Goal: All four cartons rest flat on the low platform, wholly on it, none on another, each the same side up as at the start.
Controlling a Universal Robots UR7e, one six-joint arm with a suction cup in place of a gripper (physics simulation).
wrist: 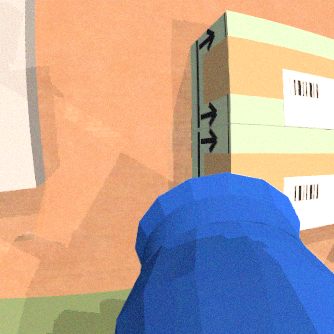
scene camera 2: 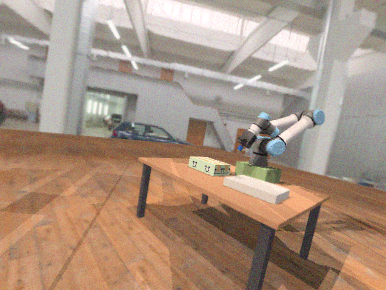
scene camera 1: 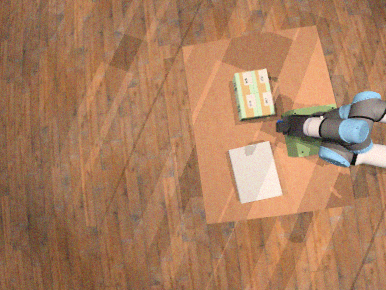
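Four green-and-tan cartons stand upright on the table in a close two-by-two block, with labels on top and arrows on their sides. In the wrist view, parts of two cartons, one above the other, show at the right. The low platform is a plain white slab, apart from the block. My gripper, a blue suction cup, is open, holds nothing and hangs above the table, near the block's corner on the robot's side. Its mouth is hidden in the wrist view.
The wooden table carries everything. The arm stands on a green base block at the table's right side in scene camera 1. The arm covers part of that block.
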